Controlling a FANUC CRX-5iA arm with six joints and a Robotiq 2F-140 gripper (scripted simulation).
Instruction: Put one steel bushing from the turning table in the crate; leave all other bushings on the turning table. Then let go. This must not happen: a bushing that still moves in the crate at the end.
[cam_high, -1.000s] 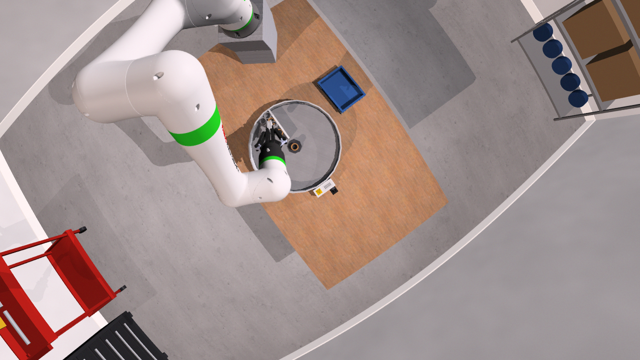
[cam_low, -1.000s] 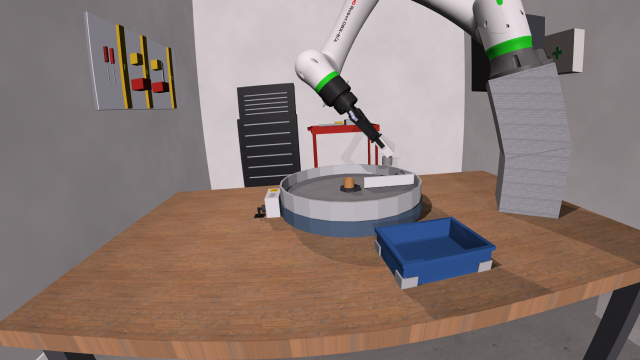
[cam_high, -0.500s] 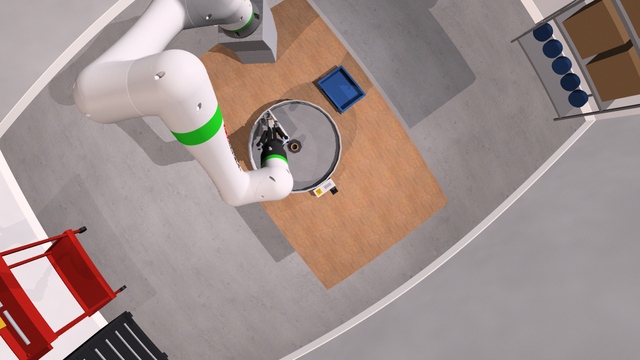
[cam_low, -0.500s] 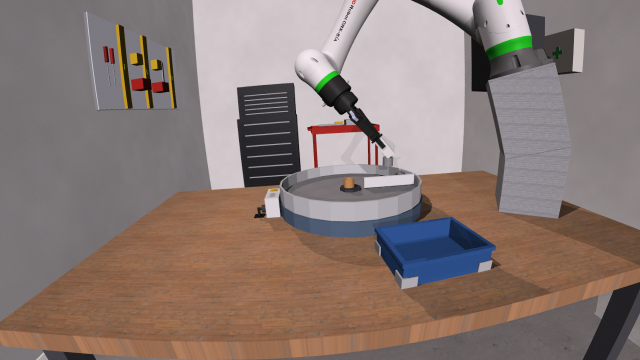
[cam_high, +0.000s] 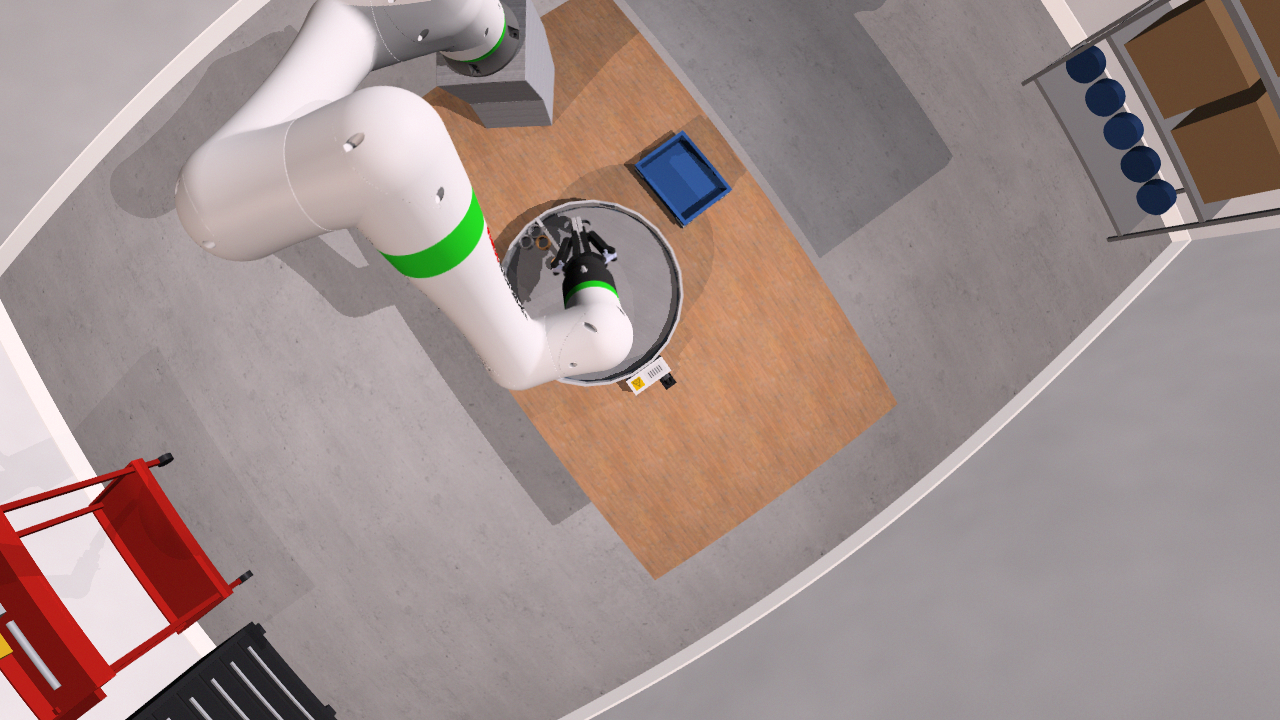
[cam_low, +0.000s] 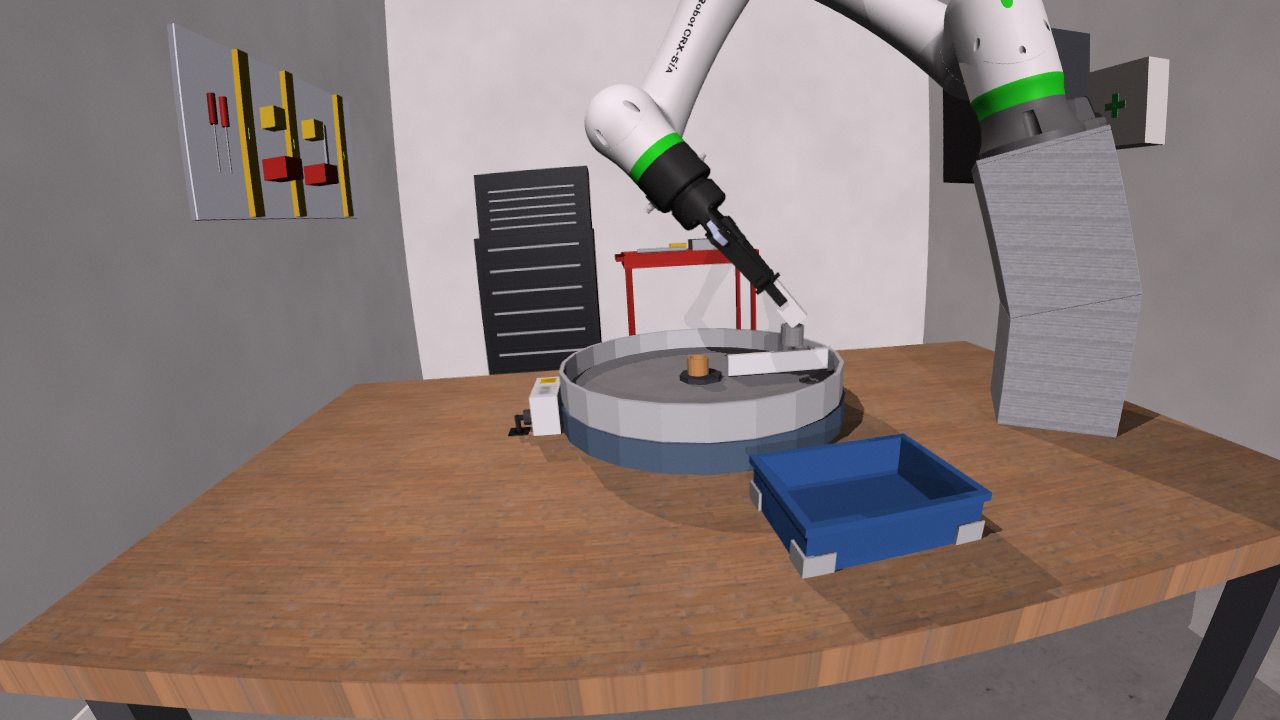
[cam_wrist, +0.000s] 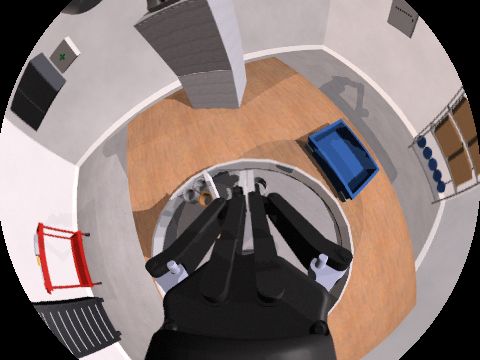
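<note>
Right now the blue crate is 280 mm to the left of my hand, 150 mm below it and 50 mm ahead of it. The rest, counted from my hand: round grey turning table (120 mm below, 100 mm ahead, 70 mm to the right).
</note>
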